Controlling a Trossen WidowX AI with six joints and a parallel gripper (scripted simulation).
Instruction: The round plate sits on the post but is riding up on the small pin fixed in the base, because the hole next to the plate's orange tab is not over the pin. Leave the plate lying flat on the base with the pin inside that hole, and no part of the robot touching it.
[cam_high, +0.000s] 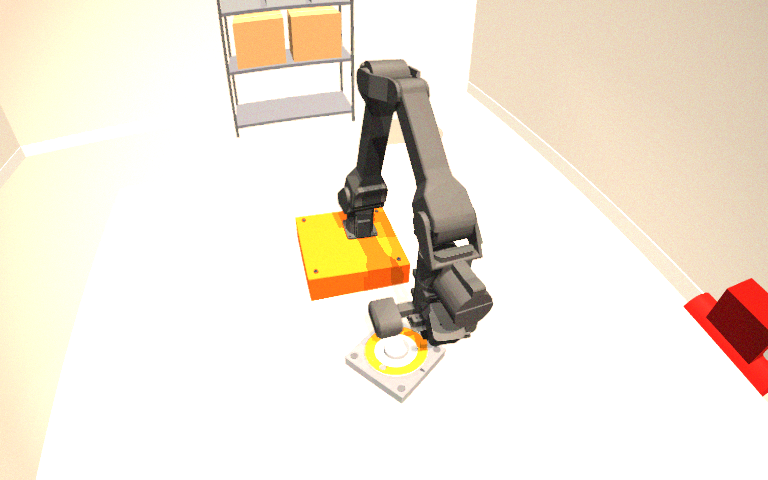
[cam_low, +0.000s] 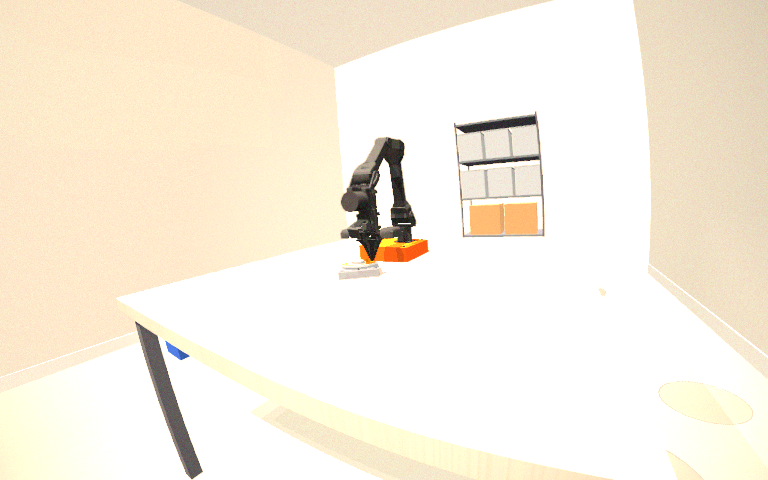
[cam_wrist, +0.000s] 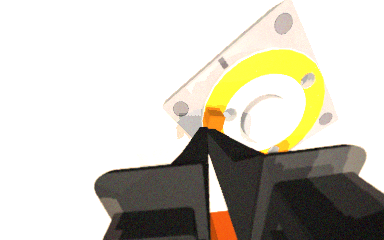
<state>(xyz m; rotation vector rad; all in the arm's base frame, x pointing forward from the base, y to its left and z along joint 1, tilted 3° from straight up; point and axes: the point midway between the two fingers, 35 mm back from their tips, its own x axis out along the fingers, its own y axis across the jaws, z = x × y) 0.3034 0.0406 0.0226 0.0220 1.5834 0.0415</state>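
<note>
Now: gripper tip 5 cm to the left of the base and 2 cm above it.
</note>
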